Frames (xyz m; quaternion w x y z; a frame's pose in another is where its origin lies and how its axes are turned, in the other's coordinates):
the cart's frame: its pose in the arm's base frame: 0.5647 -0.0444 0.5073 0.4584 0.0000 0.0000 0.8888
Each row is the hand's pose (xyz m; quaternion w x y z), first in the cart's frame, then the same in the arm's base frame.
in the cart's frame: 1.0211 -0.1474 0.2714 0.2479 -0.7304 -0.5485 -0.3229
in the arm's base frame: 0.0928 0.8730 0.7787 0.4006 0.1527 -0.9005 0.0723
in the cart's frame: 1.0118 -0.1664 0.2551 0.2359 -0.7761 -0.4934 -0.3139
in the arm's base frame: 0.1137 0.8765 0.7624 0.3871 0.0828 -0.9159 0.0658
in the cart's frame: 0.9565 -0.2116 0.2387 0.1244 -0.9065 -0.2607 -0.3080
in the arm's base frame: 0.1825 0.8576 0.7460 0.3308 -0.1838 -0.9251 -0.0306
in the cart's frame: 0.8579 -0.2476 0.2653 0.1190 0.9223 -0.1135 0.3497
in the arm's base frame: 0.2690 0.7981 0.7726 0.2563 -0.5236 -0.7677 -0.2661
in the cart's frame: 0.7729 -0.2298 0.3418 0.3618 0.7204 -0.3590 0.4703
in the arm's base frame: 0.3038 0.7186 0.8491 0.2521 -0.6493 -0.4757 -0.5371
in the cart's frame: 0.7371 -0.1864 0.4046 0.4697 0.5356 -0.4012 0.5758
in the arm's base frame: 0.2892 0.6642 0.9119 0.2964 -0.6021 -0.2921 -0.6814
